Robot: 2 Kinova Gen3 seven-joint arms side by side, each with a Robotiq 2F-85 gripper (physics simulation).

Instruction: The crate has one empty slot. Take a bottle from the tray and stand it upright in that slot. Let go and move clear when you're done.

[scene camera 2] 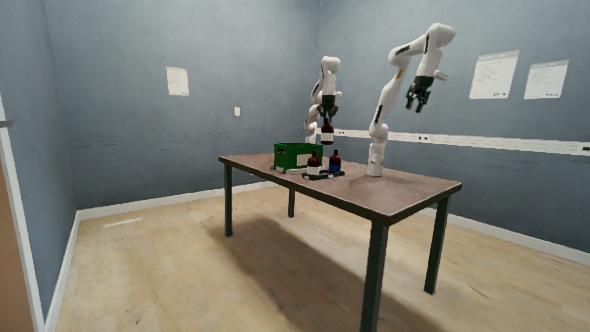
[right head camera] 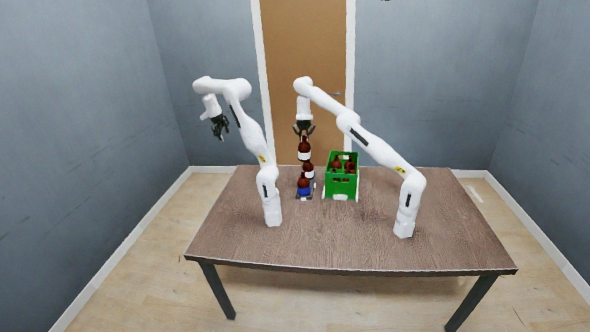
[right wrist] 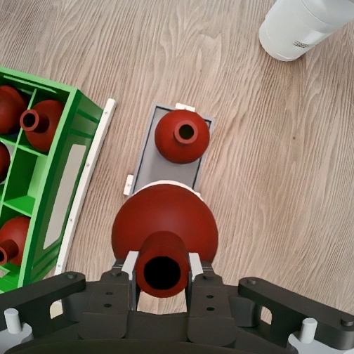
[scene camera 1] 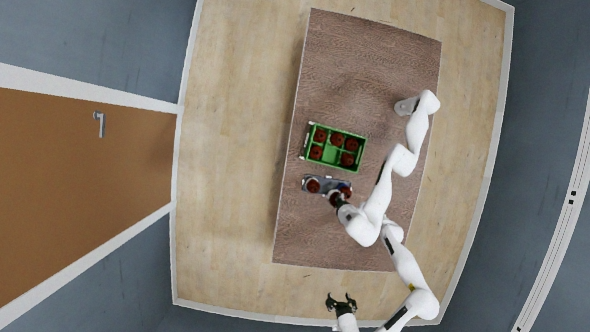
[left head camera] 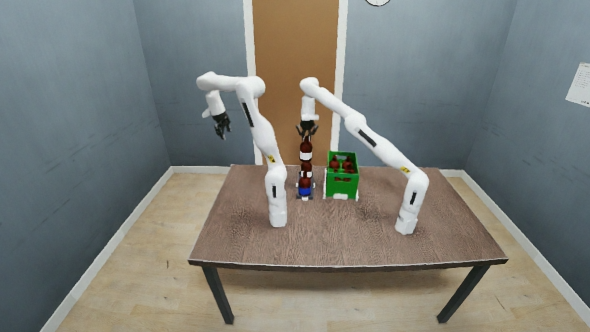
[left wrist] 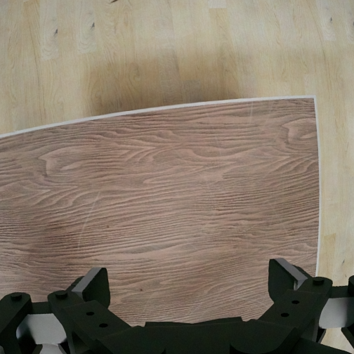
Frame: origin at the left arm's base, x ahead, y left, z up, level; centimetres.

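Seen in the pictures: left gripper, between the fingertips: [scene camera 2: 412, 111] [right head camera: 225, 136] [scene camera 1: 337, 293] [left head camera: 226, 135]; right gripper, between the fingertips: [scene camera 2: 326, 123] [right head camera: 304, 141] [scene camera 1: 337, 202] [left head camera: 306, 141]; left arm's base, origin of its link: [scene camera 2: 374, 174] [right head camera: 273, 220] [left head camera: 278, 220]; right arm's base, origin of its link: [right head camera: 402, 231] [scene camera 1: 401, 108] [left head camera: 403, 227].
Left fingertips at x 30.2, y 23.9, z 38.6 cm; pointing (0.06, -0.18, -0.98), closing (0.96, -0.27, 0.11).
Offsets run from my left fingertips to a thing's middle. "pt": to the spot under its first point. Level surfaces: height alone.
My right gripper [left head camera: 306, 137] [scene camera 2: 327, 119] [right wrist: 163, 267] is shut on the neck of a brown bottle with a white label @(dx -1.5, dy -44.6, dz -11.2 cm) [left head camera: 306, 149] [right head camera: 304, 149] [scene camera 2: 327, 134] [right wrist: 165, 215], held upright, high above the tray @(dx -1.3, dy -44.8, dz -37.3 cm) [scene camera 1: 325, 179] [right wrist: 172, 171]. A blue-labelled bottle @(dx -9.9, dy -42.5, dz -30.3 cm) [left head camera: 304, 186] [scene camera 2: 335, 162] [right wrist: 175, 150] and a white-labelled one @(dx +7.5, dy -47.2, dz -30.3 cm) [scene camera 1: 313, 186] [scene camera 2: 313, 165] stand at the tray's ends. The green crate @(dx -4.1, dy -67.4, dz -29.8 cm) [left head camera: 342, 187] [scene camera 1: 363, 150] [scene camera 2: 285, 157] holds several bottles; its empty slot @(pt dx -4.3, dy -63.1, dz -37.8 cm) [scene camera 1: 331, 154] [right wrist: 27, 175] is the middle of the lower row in scene camera 1. My left gripper [scene camera 1: 341, 298] [scene camera 2: 415, 106] [left wrist: 188, 282] is open and empty.
The crate stands beside the tray, to its right in the head views, with a white strip [right wrist: 85, 180] along its base. The left arm's base [left head camera: 278, 212] [right wrist: 285, 37] stands on the table @(dz -38.6 cm) [left head camera: 330, 240] near the tray. The left gripper hangs beyond the table's edge.
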